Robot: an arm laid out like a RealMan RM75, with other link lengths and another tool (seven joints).
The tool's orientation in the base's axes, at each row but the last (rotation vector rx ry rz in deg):
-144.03 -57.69 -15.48
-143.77 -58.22 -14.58
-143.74 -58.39 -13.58
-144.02 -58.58 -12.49
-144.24 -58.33 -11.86
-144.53 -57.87 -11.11
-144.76 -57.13 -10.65
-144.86 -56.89 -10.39
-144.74 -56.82 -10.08
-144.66 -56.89 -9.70
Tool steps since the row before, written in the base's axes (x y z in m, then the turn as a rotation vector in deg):
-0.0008 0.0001 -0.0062 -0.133 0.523 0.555
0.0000 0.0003 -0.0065 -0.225 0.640 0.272
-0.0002 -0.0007 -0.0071 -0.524 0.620 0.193
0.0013 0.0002 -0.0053 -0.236 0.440 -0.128
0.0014 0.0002 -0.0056 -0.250 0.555 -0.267
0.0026 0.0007 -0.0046 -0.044 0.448 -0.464
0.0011 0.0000 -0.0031 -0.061 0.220 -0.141
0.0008 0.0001 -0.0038 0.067 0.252 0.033
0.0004 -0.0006 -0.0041 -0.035 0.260 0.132
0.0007 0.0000 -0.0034 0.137 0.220 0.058
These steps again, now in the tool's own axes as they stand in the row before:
-0.0025 0.0013 0.0056 0.406 -0.603 -0.266
-0.0019 0.0018 0.0060 0.323 -0.655 0.039
-0.0028 0.0026 0.0061 0.072 -0.825 0.101
-0.0005 0.0025 0.0048 0.071 -0.407 0.309
-0.0005 0.0026 0.0051 0.093 -0.446 0.484
0.0011 0.0028 0.0044 0.121 -0.171 0.612
0.0000 0.0018 0.0028 0.054 -0.139 0.223
-0.0004 0.0017 0.0035 0.215 -0.132 0.075
-0.0012 0.0020 0.0034 0.171 -0.239 -0.008
-0.0004 0.0016 0.0030 0.253 -0.072 0.036

